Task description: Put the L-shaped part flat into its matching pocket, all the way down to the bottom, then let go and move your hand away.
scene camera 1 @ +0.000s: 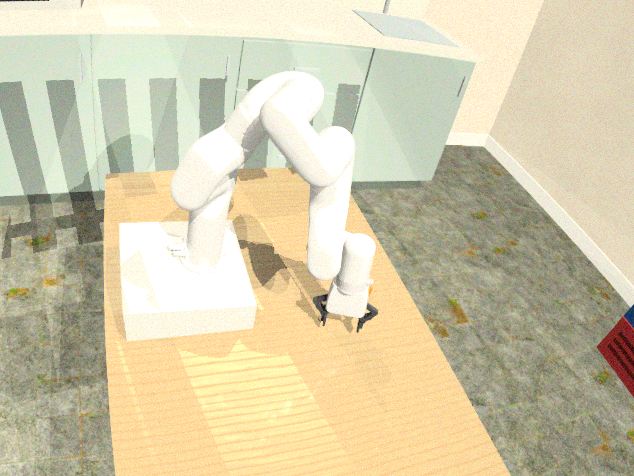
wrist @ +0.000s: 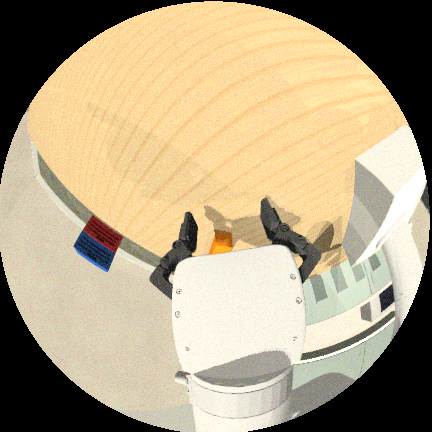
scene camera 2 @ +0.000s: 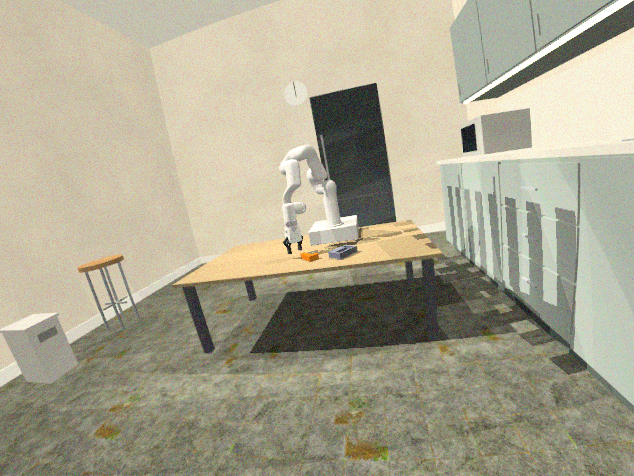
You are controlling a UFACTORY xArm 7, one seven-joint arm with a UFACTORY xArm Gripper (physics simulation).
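Seen in the pictures: gripper, fingertip midpoint: (scene camera 1: 341, 325) (wrist: 226, 212) (scene camera 2: 295, 252); arm's base, origin of the base link: (scene camera 1: 202, 257) (scene camera 2: 334, 224).
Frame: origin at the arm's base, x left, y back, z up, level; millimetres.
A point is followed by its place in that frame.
An orange part (scene camera 1: 370, 290) {z -71, x -84, y -475 mm} (scene camera 2: 309, 256) {z -70, x -76, y -476 mm} (wrist: 221, 243) {z -73, x -145, y -394 mm} lies on the table, partly hidden by the gripper's body in scene camera 1 and the wrist view; its L shape is too small to make out. A blue-grey block with a recess in its top (scene camera 2: 342, 252) {z -66, x 111, y -483 mm} stands on the table to the right of the orange part in scene camera 2, apart from it. The shape of the recess is not clear. My gripper (scene camera 1: 341, 327) {z -71, x -202, y -348 mm} (scene camera 2: 294, 250) {z -71, x -202, y -348 mm} (wrist: 226, 212) {z -71, x -202, y -348 mm} is wide open and empty, above the table and beside the orange part, to its left in scene camera 2.
The wooden table (scene camera 1: 399, 409) {z -99, x -460, y -434 mm} (scene camera 2: 230, 263) {z -99, x -673, y -343 mm} carries the arm's white base block (scene camera 1: 189, 320) {z -38, x -180, y 48 mm} (scene camera 2: 333, 234) {z -45, x 1, y -108 mm}, which stands behind the blue-grey block in scene camera 2. The table's edge runs near the orange part. Green cabinets (scene camera 1: 409, 117) stand beyond the table's far end in scene camera 1.
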